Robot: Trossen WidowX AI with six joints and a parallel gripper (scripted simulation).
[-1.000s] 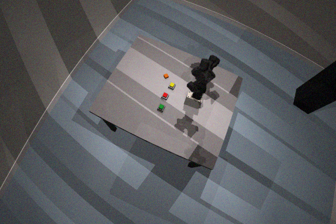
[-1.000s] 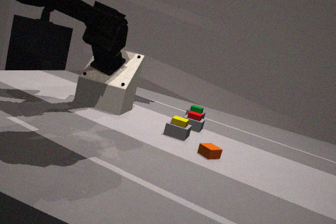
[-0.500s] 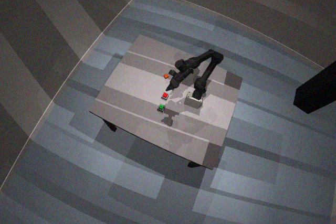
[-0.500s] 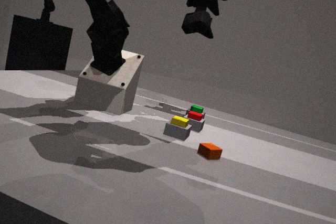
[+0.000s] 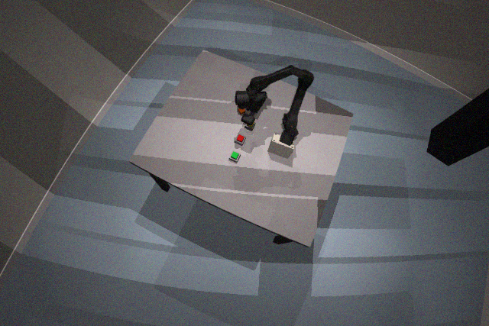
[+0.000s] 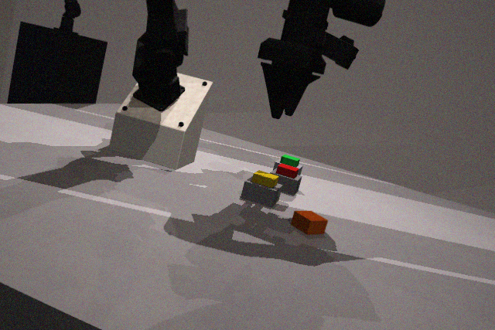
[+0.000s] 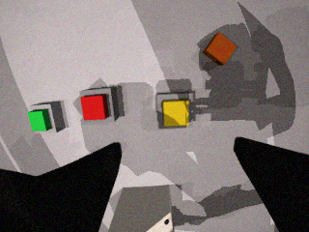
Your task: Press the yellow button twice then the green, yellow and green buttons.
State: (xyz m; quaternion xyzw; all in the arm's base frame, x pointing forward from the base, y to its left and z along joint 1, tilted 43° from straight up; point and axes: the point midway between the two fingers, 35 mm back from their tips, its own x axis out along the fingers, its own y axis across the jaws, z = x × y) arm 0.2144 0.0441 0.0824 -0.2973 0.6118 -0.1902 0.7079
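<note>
My gripper tip is now 10 mm to the left of the yellow button and 90 mm above it. Also, from my gripper tip: orange block (90 mm ahead, 60 mm to the right, 120 mm below); green button (20 mm behind, 210 mm to the left, 90 mm below); red button (100 mm to the left, 90 mm below).
</note>
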